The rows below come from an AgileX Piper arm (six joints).
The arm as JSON. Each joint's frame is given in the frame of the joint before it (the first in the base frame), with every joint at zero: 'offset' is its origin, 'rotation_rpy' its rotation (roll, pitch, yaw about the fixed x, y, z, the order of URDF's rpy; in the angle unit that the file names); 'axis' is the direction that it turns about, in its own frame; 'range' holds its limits. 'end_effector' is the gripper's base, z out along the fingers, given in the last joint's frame.
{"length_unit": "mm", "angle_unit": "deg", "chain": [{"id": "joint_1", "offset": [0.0, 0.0, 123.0], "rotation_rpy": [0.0, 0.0, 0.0], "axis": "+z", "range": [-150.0, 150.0]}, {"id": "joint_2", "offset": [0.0, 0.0, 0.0], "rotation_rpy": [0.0, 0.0, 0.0], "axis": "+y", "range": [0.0, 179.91]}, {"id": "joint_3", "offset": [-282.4, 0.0, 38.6], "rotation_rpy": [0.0, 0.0, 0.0], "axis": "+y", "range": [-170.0, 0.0]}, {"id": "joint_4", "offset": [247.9, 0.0, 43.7], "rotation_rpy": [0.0, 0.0, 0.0], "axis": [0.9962, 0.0, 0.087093], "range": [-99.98, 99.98]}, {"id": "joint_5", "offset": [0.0, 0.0, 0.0], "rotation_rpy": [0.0, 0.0, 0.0], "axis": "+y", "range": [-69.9, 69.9]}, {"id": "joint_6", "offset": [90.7, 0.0, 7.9], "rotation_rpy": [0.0, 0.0, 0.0], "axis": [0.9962, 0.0, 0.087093], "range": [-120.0, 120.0]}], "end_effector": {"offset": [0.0, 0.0, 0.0], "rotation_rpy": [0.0, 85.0, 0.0]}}
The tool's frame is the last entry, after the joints.
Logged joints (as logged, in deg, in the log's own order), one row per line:
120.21, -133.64, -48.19, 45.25, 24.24, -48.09
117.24, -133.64, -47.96, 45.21, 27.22, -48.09
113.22, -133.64, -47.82, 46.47, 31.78, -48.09
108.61, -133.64, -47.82, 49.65, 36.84, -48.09
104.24, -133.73, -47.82, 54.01, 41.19, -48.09
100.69, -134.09, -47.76, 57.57, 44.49, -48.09
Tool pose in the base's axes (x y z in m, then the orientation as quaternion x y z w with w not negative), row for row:
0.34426, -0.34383, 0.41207, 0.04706, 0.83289, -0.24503, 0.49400
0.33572, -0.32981, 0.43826, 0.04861, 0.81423, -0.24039, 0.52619
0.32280, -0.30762, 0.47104, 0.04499, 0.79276, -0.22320, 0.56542
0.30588, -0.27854, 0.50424, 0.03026, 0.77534, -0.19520, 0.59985
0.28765, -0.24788, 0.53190, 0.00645, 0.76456, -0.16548, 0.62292
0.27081, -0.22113, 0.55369, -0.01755, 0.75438, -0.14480, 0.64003
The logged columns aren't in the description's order. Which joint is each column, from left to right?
Columns, left to right: joint_2, joint_3, joint_6, joint_5, joint_4, joint_1.
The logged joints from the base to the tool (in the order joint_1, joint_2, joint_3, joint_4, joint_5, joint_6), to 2 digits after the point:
-48.09, 120.21, -133.64, 24.24, 45.25, -48.19
-48.09, 117.24, -133.64, 27.22, 45.21, -47.96
-48.09, 113.22, -133.64, 31.78, 46.47, -47.82
-48.09, 108.61, -133.64, 36.84, 49.65, -47.82
-48.09, 104.24, -133.73, 41.19, 54.01, -47.82
-48.09, 100.69, -134.09, 44.49, 57.57, -47.76

